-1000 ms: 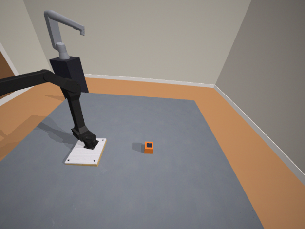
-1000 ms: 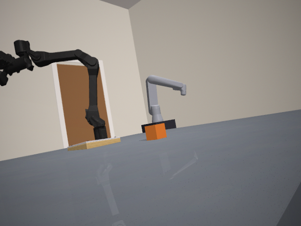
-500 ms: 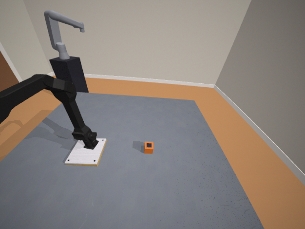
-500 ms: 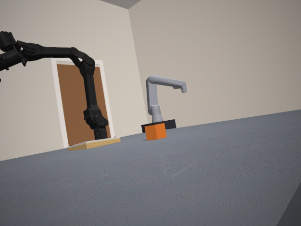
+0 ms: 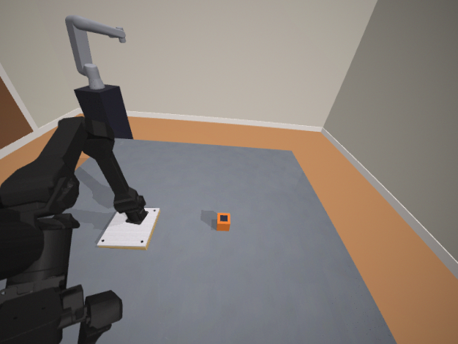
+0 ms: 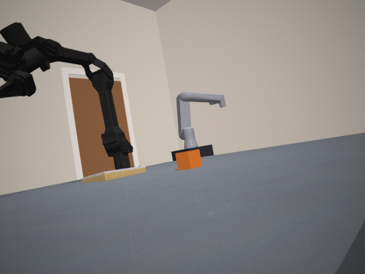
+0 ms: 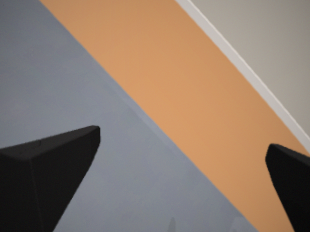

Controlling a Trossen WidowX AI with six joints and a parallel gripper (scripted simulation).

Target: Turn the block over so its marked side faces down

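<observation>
My gripper tip is 490 mm to the right of the orange block, 240 mm above it and 150 mm short of it.
</observation>
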